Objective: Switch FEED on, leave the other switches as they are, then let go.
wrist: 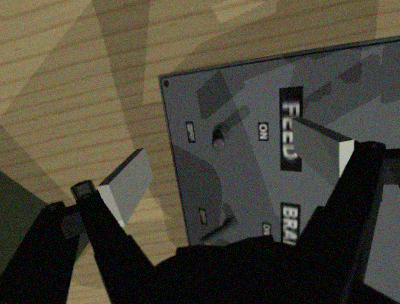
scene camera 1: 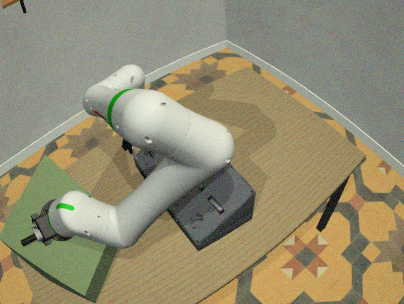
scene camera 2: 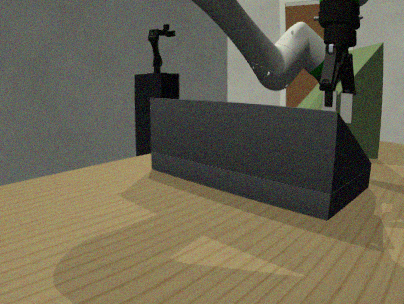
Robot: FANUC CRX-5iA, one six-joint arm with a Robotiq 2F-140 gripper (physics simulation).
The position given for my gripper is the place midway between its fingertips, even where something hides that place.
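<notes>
My gripper is visible at (scene camera 2: 338, 123) and at (wrist: 218, 149); a dark grey switch box is visible at (scene camera 1: 225, 201).
</notes>
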